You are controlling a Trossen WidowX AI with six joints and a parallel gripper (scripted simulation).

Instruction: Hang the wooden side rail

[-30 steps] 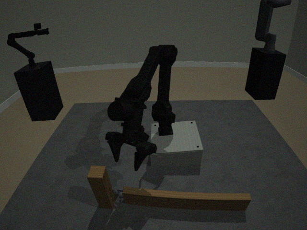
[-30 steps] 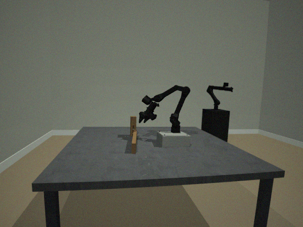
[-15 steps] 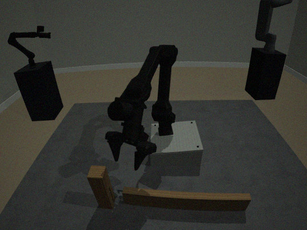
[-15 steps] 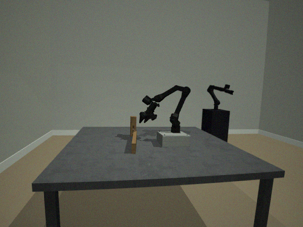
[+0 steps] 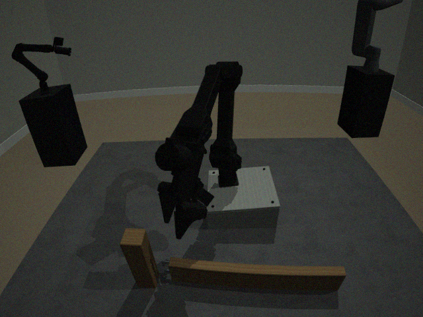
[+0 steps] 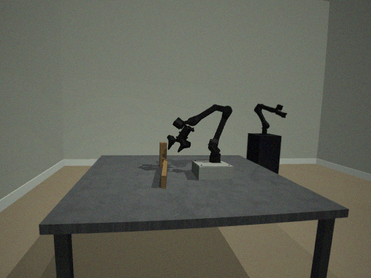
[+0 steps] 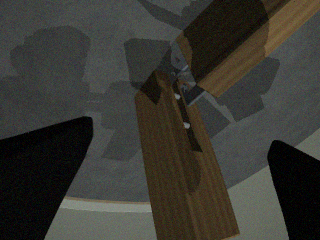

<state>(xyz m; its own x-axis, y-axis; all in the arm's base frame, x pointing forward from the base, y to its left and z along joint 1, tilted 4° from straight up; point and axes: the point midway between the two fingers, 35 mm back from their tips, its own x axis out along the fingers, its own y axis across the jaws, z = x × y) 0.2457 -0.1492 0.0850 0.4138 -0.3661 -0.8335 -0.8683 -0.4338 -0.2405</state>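
Now: gripper tip 60 mm short of the wooden headboard post, 80 mm to the left of it and 50 mm above it.
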